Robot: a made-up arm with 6 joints.
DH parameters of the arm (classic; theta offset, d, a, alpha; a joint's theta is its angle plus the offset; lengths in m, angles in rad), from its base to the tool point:
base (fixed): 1.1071 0 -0.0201 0
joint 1: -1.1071 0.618 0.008 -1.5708
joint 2: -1.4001 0 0.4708 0
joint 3: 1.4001 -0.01 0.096 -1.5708
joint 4: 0 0.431 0.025 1.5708
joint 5: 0 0.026 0.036 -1.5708
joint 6: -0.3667 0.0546 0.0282 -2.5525
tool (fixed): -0.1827 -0.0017 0 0
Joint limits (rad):
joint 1: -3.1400..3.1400
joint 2: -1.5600..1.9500
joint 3: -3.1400..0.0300
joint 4: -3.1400..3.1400
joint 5: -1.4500..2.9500
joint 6: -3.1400..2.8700
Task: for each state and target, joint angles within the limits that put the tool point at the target. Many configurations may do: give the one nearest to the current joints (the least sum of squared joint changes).
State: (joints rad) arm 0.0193 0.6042 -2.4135 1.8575 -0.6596 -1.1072
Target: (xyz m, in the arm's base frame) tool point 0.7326 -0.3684 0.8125
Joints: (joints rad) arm -0.2981 0.7098 -1.8207 2.0489 -0.7995 -1.0464
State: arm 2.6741 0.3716 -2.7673 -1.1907 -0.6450 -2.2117
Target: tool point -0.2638 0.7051 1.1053
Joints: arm 1.8200 0.5280 -2.2200 -1.3528 -0.7255 -2.1701
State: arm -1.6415 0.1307 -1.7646 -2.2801 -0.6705 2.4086
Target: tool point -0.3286 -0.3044 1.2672
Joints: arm -2.5076 -0.1839 -1.7041 -2.4150 -0.6826 2.4405
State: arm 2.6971 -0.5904 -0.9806 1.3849 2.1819 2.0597
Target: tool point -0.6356 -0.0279 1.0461
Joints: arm 3.1091 0.1932 -1.5375 1.4666 1.9823 1.9716
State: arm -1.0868 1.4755 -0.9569 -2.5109 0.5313 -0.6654
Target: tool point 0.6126 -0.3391 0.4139
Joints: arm -0.4409 0.9130 -1.4209 -2.4689 0.5396 -0.6532
